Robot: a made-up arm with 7 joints.
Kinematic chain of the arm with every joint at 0, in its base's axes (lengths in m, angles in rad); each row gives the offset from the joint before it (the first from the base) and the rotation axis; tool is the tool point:
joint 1: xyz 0 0 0.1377 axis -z
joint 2: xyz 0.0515 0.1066 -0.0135 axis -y
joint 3: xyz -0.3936 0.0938 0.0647 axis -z
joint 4: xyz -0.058 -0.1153 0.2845 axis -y
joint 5: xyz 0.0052 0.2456 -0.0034 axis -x
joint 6: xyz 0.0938 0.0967 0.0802 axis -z
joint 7: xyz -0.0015 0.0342 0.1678 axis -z
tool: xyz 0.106 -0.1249 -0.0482
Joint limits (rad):
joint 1: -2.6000..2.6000
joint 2: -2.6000..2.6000
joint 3: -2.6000..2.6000
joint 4: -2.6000..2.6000
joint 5: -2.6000..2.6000
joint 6: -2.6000..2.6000
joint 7: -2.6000..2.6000
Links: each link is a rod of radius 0.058 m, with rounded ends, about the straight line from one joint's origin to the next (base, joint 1, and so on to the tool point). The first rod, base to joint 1, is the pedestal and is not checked.
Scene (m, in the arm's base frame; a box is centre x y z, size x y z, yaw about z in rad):
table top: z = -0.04
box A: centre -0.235 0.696 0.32 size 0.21 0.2 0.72 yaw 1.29
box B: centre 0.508 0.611 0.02 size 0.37 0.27 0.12 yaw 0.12
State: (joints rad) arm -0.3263 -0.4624 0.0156 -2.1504 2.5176 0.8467 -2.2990
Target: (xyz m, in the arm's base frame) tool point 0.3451 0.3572 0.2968
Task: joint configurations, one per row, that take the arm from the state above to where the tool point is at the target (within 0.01 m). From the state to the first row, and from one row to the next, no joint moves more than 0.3 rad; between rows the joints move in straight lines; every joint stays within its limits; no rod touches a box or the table.
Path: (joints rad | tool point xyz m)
1: -0.0408 -0.5978 0.1522 -2.0799 2.5451 0.7856 -2.1235 | -0.4893 0.3255 0.7869
2: 0.2447 -0.7332 0.2888 -2.0093 2.5725 0.7245 -1.9479 | -0.2678 0.4810 0.7993
3: 0.5302 -0.8685 0.4253 -1.9388 2.6000 0.6633 -1.7724 | -0.0083 0.5264 0.7916
4: 0.6569 -0.7985 0.6443 -1.8138 2.3579 0.8941 -1.8086 | 0.1391 0.5982 0.6192
5: 0.7835 -0.7284 0.8633 -1.6888 2.1158 1.1248 -1.8448 | 0.2806 0.5312 0.4365
6: 0.9102 -0.6584 1.0823 -1.5638 1.8736 1.3556 -1.8810 | 0.3451 0.3572 0.2968

